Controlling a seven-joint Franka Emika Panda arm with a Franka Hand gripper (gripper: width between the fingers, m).
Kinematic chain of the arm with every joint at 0, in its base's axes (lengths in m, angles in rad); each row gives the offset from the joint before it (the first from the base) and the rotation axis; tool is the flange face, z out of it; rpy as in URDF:
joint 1: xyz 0 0 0.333 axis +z
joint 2: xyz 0 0 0 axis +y
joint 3: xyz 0 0 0.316 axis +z
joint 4: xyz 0.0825 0 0 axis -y
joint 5: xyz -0.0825 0 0.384 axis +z
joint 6: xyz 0 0 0 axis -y
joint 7: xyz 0.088 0 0 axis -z
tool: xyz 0 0 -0.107 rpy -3.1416 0 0
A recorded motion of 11 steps. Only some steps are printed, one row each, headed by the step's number.
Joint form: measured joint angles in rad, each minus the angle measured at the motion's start. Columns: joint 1, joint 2, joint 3, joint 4, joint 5, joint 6, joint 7.
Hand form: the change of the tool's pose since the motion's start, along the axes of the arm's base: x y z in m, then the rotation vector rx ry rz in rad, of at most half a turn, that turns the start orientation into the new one. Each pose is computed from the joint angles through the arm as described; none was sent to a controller.
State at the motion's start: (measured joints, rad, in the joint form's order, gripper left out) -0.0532 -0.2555 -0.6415 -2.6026 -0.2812 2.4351 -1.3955
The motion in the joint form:
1: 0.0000 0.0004 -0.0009 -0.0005 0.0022 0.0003 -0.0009
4: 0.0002 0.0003 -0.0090 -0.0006 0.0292 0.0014 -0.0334
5: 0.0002 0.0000 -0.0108 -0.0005 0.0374 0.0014 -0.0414
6: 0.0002 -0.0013 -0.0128 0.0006 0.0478 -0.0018 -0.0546
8: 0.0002 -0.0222 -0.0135 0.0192 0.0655 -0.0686 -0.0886
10: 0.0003 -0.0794 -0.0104 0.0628 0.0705 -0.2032 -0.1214
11: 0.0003 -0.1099 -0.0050 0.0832 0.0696 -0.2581 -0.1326
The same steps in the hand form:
1: -0.0003 -0.0002 -0.0004 0.0017 -0.0002 -0.0015
4: -0.0023 -0.0027 -0.0008 0.0184 -0.0089 0.0037
5: -0.0027 -0.0033 -0.0008 0.0233 -0.0118 0.0040
6: -0.0033 -0.0040 -0.0003 0.0303 -0.0143 0.0075
8: -0.0055 -0.0054 0.0083 0.0612 0.0027 0.0250
10: -0.0096 -0.0077 0.0345 0.1024 0.0256 0.0525
11: -0.0110 -0.0077 0.0493 0.1139 0.0269 0.0675

